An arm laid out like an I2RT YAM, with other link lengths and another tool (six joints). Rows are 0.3 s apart.
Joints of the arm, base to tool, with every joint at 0 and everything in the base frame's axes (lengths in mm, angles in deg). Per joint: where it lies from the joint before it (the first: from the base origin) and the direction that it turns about. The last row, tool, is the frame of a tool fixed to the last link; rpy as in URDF.
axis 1: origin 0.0 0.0 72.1 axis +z
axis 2: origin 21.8 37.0 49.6 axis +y
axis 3: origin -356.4 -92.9 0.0 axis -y
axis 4: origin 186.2 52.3 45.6 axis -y
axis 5: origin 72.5 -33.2 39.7 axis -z
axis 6: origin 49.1 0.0 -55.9 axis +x
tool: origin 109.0 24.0 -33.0 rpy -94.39 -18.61 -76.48
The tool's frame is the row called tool.
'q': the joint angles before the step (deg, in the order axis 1, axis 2, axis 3, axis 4, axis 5, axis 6). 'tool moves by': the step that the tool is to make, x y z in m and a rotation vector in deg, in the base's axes. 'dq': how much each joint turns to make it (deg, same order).
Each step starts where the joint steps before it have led.
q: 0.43 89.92 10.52 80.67 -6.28 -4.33
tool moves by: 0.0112 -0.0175 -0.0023 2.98 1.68 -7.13
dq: 0.08 0.50 2.34 -3.36 7.24 2.93
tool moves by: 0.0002 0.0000 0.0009 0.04 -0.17 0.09
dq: -0.09 -0.04 0.09 0.04 -0.18 0.04
